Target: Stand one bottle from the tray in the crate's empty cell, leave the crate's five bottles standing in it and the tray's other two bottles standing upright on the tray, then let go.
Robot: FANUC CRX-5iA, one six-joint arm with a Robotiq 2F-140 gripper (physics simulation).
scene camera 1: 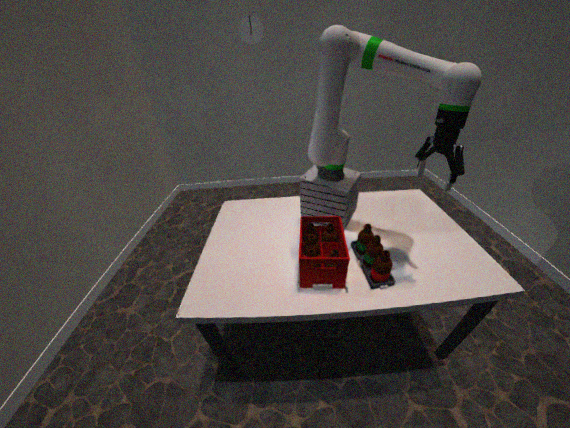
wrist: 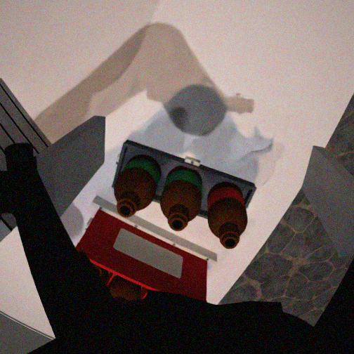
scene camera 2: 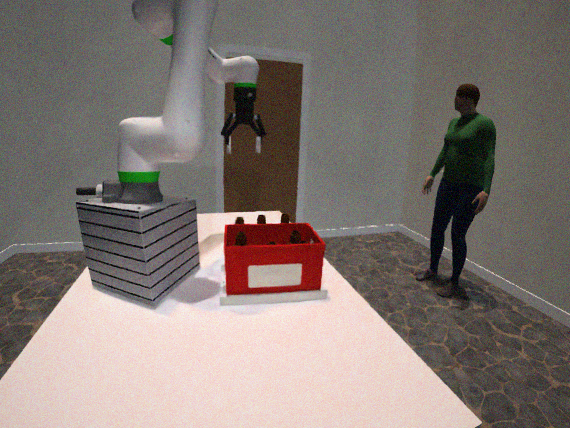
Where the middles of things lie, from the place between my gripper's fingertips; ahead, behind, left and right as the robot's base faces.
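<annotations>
There's the red-banded bottle (wrist: pixel 226 215), and my hand is 30 cm above it, 21 cm to the left of it and 11 cm short of it.
</annotations>
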